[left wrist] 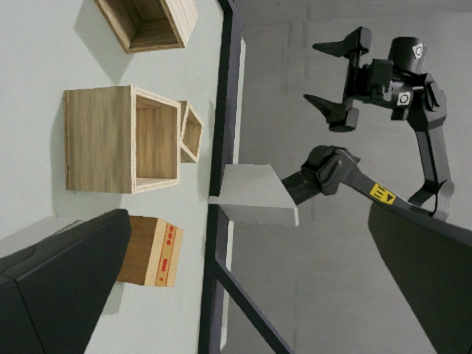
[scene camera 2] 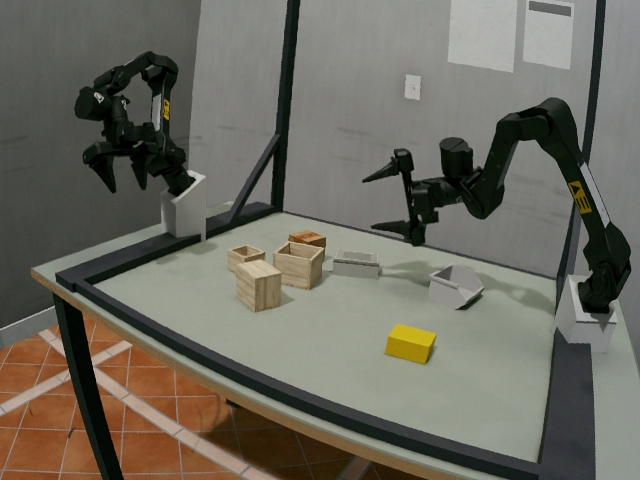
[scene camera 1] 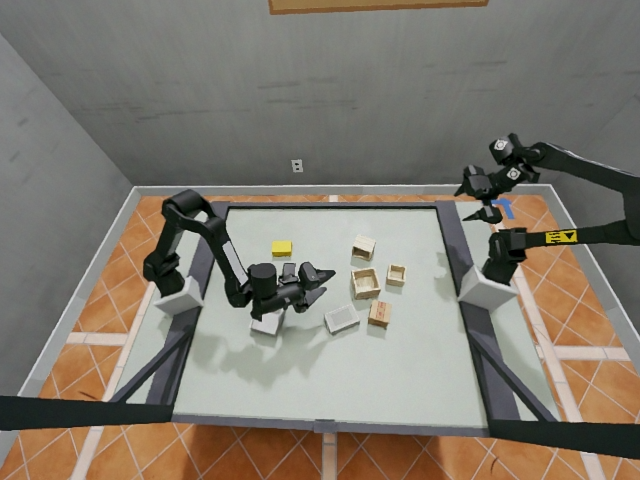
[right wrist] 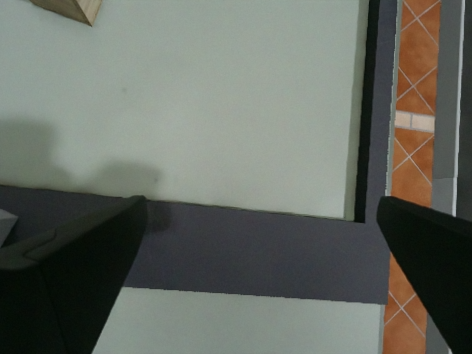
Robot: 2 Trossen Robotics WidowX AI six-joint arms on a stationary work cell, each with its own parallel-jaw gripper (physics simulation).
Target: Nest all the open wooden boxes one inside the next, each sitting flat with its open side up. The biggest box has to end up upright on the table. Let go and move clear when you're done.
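Observation:
The biggest wooden box point(scene camera 1: 366, 294) point(scene camera 2: 292, 271) point(left wrist: 97, 140) stands open side up on the table. The smallest wooden box point(scene camera 1: 395, 283) point(scene camera 2: 236, 260) point(left wrist: 188, 156) stands open side up close beside it. A middle-sized wooden box point(scene camera 1: 365, 241) point(scene camera 2: 258, 286) point(left wrist: 186, 20) lies on its side, its opening facing scene camera 1. The three are apart, none nested. My left gripper point(scene camera 1: 330, 280) point(scene camera 2: 367, 203) point(left wrist: 250, 217) is open and empty, raised above the table, its fingers pointing toward the boxes. My right gripper point(scene camera 1: 459, 207) point(scene camera 2: 128, 190) point(left wrist: 308, 70) point(right wrist: 261, 206) is open and empty, high near its own base.
A cardboard box point(scene camera 1: 379, 313) point(scene camera 2: 308, 238) point(left wrist: 137, 255) stands by the biggest box. A shallow grey box point(scene camera 1: 341, 318) point(scene camera 2: 356, 269) is beside it. A grey bin point(scene camera 1: 266, 323) point(scene camera 2: 447, 295) stands partly under the left arm in scene camera 1. A yellow block point(scene camera 1: 281, 248) point(scene camera 2: 410, 343) lies farther off.

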